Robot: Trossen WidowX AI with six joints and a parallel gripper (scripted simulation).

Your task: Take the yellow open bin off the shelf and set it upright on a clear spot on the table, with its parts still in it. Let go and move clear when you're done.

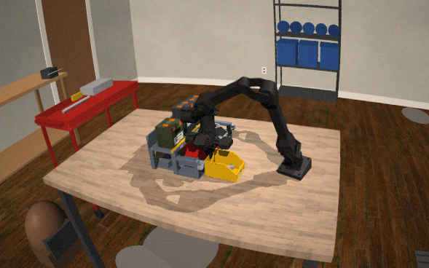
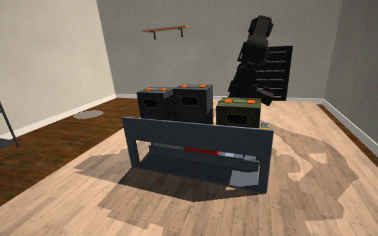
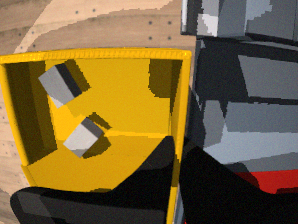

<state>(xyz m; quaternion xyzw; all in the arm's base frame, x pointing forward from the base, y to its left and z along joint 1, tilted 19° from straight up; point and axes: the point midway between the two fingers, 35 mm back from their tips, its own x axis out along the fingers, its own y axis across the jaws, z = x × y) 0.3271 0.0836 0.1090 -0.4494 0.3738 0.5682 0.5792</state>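
The yellow open bin is 6 cm behind my hand, 1 cm to the right of it and 5 cm below it. From my hand the other things lie so: green case 18 cm ahead, 1 cm to the left, 6 cm above; then red bin 11 cm ahead, 11 cm to the right, 5 cm below.
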